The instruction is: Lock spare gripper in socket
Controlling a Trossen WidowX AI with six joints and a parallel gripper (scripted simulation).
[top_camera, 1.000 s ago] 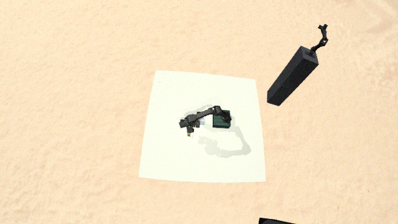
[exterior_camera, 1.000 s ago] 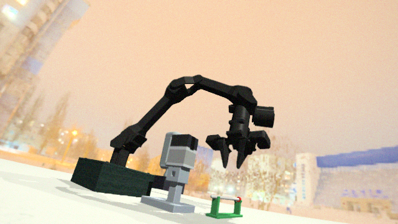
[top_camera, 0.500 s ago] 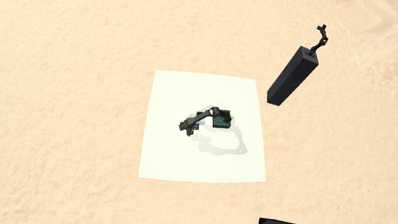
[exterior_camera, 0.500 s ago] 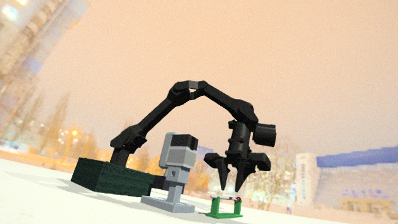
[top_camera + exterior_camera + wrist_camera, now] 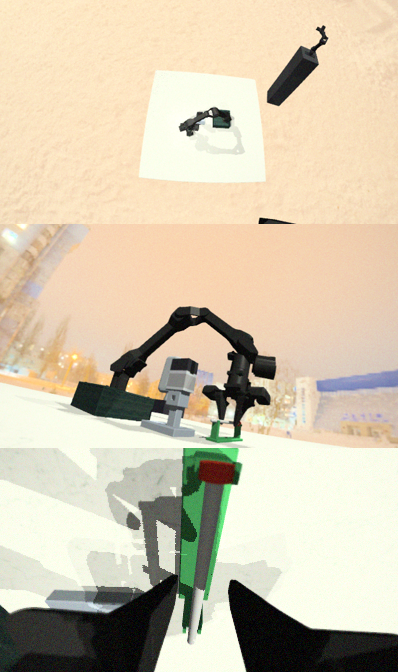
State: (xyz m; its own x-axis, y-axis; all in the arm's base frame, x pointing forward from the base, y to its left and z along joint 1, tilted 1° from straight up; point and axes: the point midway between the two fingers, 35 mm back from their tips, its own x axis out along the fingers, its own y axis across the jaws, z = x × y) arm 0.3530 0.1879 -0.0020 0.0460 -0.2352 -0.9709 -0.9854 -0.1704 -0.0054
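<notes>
The green cradle is 1 cm to the left of my gripper tip, 1 cm below it and 1 cm behind it. The rest, counted from my gripper tip: spare gripper: 12 cm to the right, 9 cm above, 7 cm behind; grey mount: 12 cm to the right, 8 cm behind, 2 cm above.
</notes>
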